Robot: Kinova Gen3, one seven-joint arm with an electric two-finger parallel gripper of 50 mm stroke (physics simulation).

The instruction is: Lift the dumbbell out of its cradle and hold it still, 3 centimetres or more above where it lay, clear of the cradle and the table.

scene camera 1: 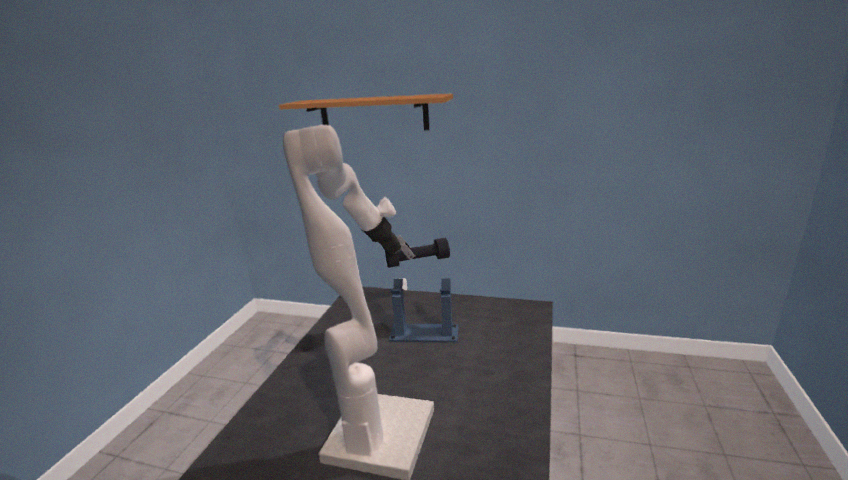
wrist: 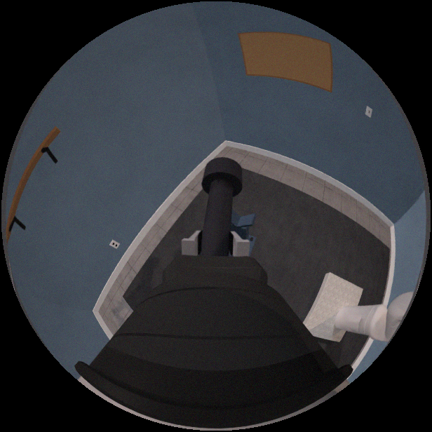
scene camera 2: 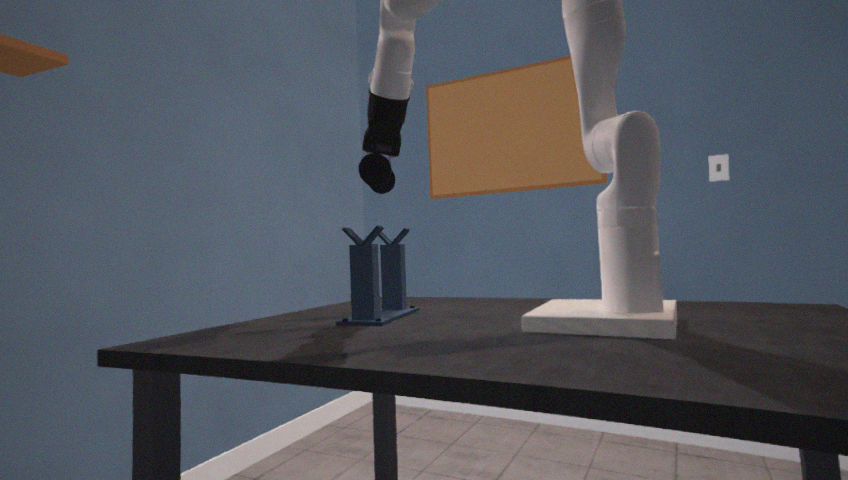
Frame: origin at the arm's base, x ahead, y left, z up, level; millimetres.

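Seen in the pictures: gripper, between the fingertips: (scene camera 1: 410, 254); arm's base, origin of its link: (scene camera 1: 365, 440) (scene camera 2: 632, 309).
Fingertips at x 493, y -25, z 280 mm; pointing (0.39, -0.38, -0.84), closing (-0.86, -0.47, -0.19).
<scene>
Pixels of each thing's top centre, then the offset from my fingertips to it. Level surfaces: height alone.
- black dumbbell, centre of its top: (scene camera 2: 378, 159) (scene camera 1: 416, 242) dz +37, dx +8, dy -20 mm
- blue cradle, centre of its top: (scene camera 2: 378, 227) (scene camera 1: 420, 283) dz -113, dx +15, dy -23 mm
- dark table, height of its surface: dz -310 mm
The black dumbbell (scene camera 1: 425, 251) (scene camera 2: 376, 173) (wrist: 218, 212) is in the air above the cradle, with a visible gap below it. It is tilted, its far end a little higher in the first scene view. My gripper (scene camera 1: 407, 249) (wrist: 215, 238) is shut on the dumbbell's handle, nearer one end; in the wrist view a finger stands on each side of the handle. In the second scene view the dumbbell's end hides the fingers. The blue cradle (scene camera 1: 446, 309) (scene camera 2: 364, 279) (wrist: 246, 219) stands on the table with both its V-shaped rests bare.
The dark table (scene camera 1: 499, 380) (scene camera 2: 238, 350) bears the cradle and the arm's pale base plate (scene camera 1: 410, 416) (scene camera 2: 595, 324). An orange shelf (scene camera 1: 368, 101) (scene camera 2: 29, 56) is on the wall above and behind the arm. A brown board (scene camera 2: 505, 130) hangs on another wall.
</scene>
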